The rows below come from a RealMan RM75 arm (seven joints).
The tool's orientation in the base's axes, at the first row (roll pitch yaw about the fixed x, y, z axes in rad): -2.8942, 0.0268, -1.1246
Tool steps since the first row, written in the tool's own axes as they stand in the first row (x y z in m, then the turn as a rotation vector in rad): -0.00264, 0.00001, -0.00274, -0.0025, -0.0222, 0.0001; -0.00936, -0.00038, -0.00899, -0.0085, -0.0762, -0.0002; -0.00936, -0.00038, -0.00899, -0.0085, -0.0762, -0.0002; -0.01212, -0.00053, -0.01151, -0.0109, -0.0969, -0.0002; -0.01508, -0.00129, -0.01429, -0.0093, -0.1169, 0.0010; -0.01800, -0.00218, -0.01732, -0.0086, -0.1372, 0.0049; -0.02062, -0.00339, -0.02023, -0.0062, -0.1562, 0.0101; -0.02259, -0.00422, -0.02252, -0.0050, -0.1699, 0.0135; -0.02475, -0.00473, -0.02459, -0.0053, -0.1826, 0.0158; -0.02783, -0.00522, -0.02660, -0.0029, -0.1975, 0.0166
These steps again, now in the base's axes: -0.00172, 0.00202, 0.00272, 0.0184, 0.0114, 0.0054; -0.00559, 0.00744, 0.00906, 0.0632, 0.0391, 0.0191; -0.00559, 0.00744, 0.00906, 0.0632, 0.0391, 0.0191; -0.00718, 0.00966, 0.01161, 0.0803, 0.0498, 0.0242; -0.00837, 0.01229, 0.01457, 0.0988, 0.0567, 0.0279; -0.00948, 0.01489, 0.01780, 0.1177, 0.0650, 0.0291; -0.01016, 0.01738, 0.02099, 0.1365, 0.0713, 0.0286; -0.01076, 0.01920, 0.02346, 0.1498, 0.0763, 0.0286; -0.01168, 0.02110, 0.02565, 0.1613, 0.0821, 0.0295; -0.01300, 0.02382, 0.02780, 0.1755, 0.0862, 0.0323
